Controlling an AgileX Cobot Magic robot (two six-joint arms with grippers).
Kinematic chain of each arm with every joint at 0, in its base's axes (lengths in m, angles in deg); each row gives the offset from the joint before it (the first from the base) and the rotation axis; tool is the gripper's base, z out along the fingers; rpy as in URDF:
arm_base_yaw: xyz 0 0 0.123 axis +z
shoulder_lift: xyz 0 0 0 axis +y
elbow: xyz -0.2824 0 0.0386 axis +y
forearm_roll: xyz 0.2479 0 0.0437 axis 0.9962 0 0.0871
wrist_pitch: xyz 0 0 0 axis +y
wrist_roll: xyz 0.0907 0 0.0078 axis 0.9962 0 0.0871
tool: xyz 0 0 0 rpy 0 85 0
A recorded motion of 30 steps. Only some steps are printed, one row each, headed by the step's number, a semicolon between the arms.
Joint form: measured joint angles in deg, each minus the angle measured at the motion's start. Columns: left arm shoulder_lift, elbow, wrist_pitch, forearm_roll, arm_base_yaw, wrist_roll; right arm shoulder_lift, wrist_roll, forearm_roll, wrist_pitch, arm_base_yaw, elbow.
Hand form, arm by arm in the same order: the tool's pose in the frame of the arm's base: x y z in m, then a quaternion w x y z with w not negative. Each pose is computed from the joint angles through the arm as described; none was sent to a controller.
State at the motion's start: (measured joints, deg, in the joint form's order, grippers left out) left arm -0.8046 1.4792 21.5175 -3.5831 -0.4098 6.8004; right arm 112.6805 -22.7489 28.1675 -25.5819 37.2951 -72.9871
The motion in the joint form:
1: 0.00 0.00 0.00 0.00 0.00 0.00; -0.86 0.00 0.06 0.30 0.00 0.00
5: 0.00 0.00 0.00 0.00 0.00 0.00; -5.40 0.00 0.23 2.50 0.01 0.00
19: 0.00 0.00 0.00 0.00 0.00 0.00; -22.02 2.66 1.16 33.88 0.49 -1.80
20: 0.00 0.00 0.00 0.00 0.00 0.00; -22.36 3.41 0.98 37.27 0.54 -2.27
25: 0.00 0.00 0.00 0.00 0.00 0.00; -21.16 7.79 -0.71 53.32 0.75 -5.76
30: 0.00 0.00 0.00 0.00 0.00 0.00; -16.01 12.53 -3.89 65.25 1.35 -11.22
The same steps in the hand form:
1: 0.0524 -0.0025 0.1714 0.59374 0.03401 0.80391 0.00661; 0.3681 0.2573 0.2319 0.61942 -0.16423 0.75397 0.14450
5: 0.0524 -0.0025 0.1714 0.59374 0.03401 0.80391 0.00661; 0.3591 0.2523 0.2639 0.63212 -0.16009 0.74097 0.16047
19: 0.0524 -0.0025 0.1714 0.59374 0.03401 0.80391 0.00661; 0.2952 0.2371 0.3508 0.52703 -0.22135 0.77854 0.25908
20: 0.0524 -0.0025 0.1714 0.59374 0.03401 0.80391 0.00661; 0.2913 0.2377 0.3514 0.50689 -0.22935 0.78744 0.26534
25: 0.0524 -0.0025 0.1714 0.59374 0.03401 0.80391 0.00661; 0.2810 0.2448 0.3438 0.39682 -0.26351 0.83368 0.27942
30: 0.0524 -0.0025 0.1714 0.59374 0.03401 0.80391 0.00661; 0.2859 0.2592 0.3265 0.30113 -0.28387 0.87057 0.26618

